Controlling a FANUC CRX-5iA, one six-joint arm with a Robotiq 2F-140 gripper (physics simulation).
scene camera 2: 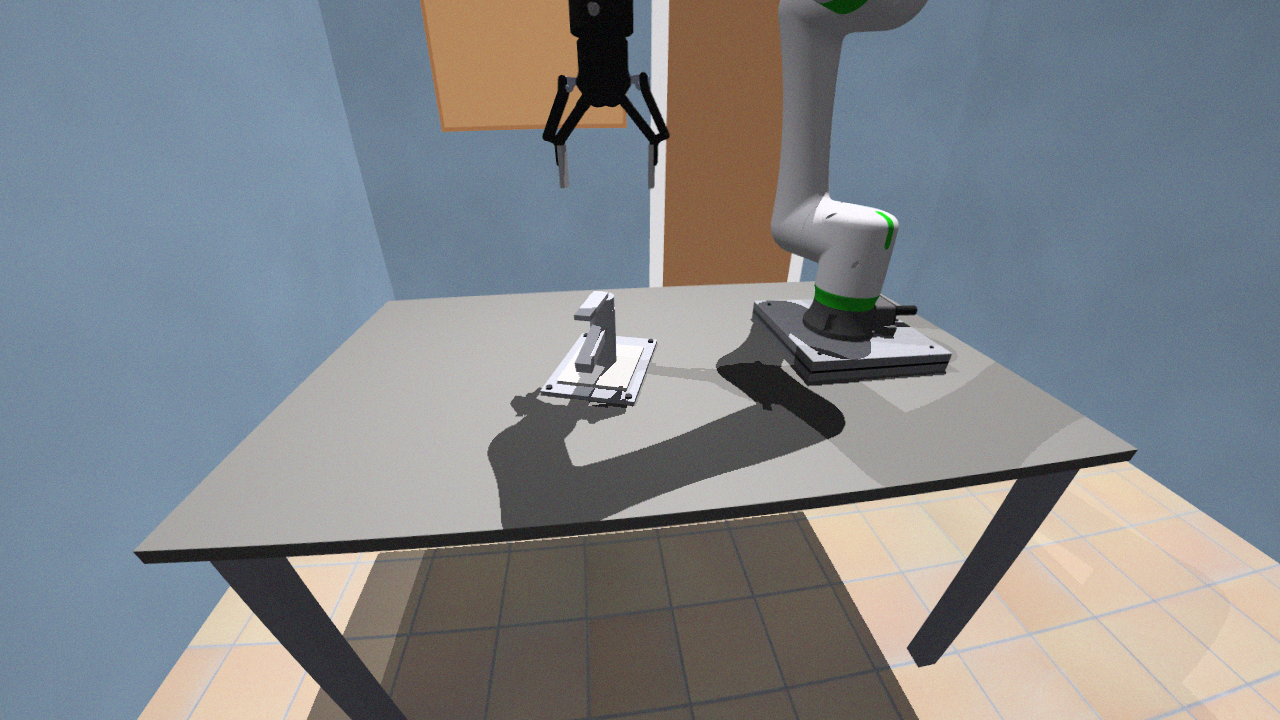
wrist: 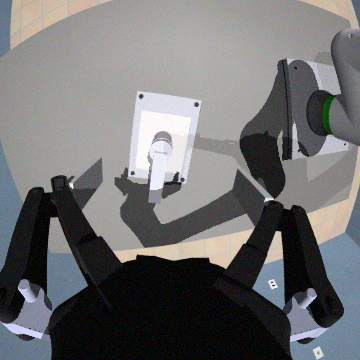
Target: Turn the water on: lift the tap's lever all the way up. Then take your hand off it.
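Seen in the pictures: gripper, between the fingertips: (scene camera 2: 607, 187) (wrist: 168, 174); arm's base, origin of its link: (scene camera 2: 837, 326) (wrist: 321, 112).
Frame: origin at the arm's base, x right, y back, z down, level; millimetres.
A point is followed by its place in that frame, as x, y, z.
Note:
A grey tap (scene camera 2: 609, 335) {-78, -496, -35} stands upright on a white base plate (scene camera 2: 641, 347) (wrist: 166, 103) {35, -484, 34} on the table. Its lever (scene camera 2: 594, 305) {-124, -519, -114} (wrist: 158, 175) {-104, -518, -114} sticks out from the top of the post towards the table's front edge; it looks roughly level, but its exact tilt is hard to tell. The spout (scene camera 2: 588, 351) {-149, -532, -41} juts out below the lever in the scene view and is hidden under it in the wrist view. My gripper (scene camera 2: 606, 186) {-36, -489, -290} (wrist: 168, 174) {-36, -489, -290} is wide open and empty. It points down high above the tap, with its fingers apart to either side and touching nothing.
The table (scene camera 2: 375, 385) {-95, -944, 42} (wrist: 65, 100) {105, -771, 42} carries the robot's base plate (scene camera 2: 877, 360) {-142, 10, 6} (wrist: 288, 107) {9, -132, 14} to the right of the tap. The arm (scene camera 2: 810, 116) {99, -93, -405} rises from there. Shadows of the arm and gripper fall across the table in front of the tap.

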